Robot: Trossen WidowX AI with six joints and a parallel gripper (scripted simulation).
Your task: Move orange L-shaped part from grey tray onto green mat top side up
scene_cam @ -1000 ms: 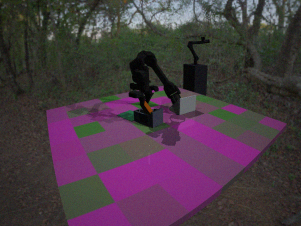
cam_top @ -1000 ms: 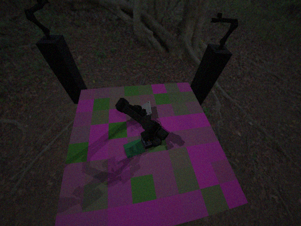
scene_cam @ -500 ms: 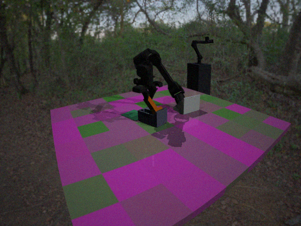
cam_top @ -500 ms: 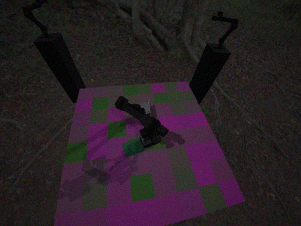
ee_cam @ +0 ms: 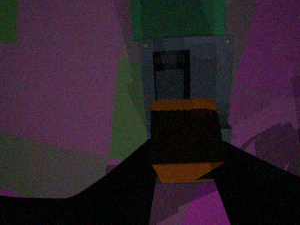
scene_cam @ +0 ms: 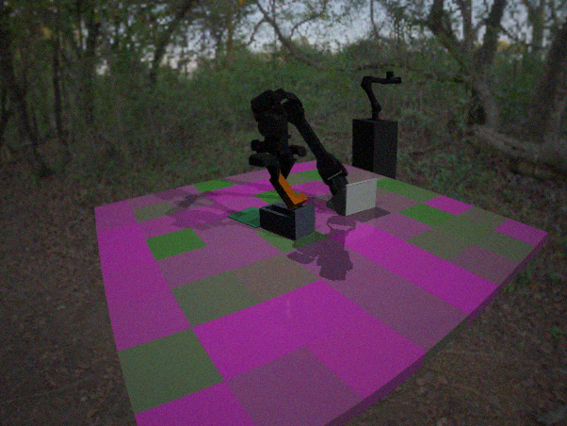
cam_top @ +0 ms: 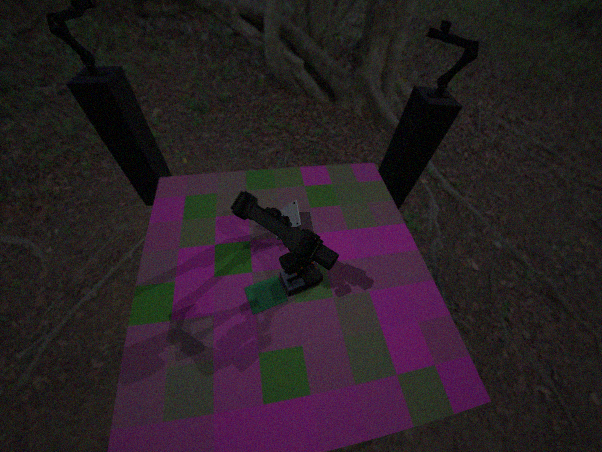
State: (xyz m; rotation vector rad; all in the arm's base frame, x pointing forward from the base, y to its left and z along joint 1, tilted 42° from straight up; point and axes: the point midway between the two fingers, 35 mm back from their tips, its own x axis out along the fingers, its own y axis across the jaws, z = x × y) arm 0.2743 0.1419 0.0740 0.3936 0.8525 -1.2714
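Now: the green mat 30 mm ahead of my gripper tip, 140 mm to the right of it and 160 mm below it. The rest, counted from my gripper tip: orange L-shaped part: 20 mm behind, 20 mm to the left, 30 mm below.
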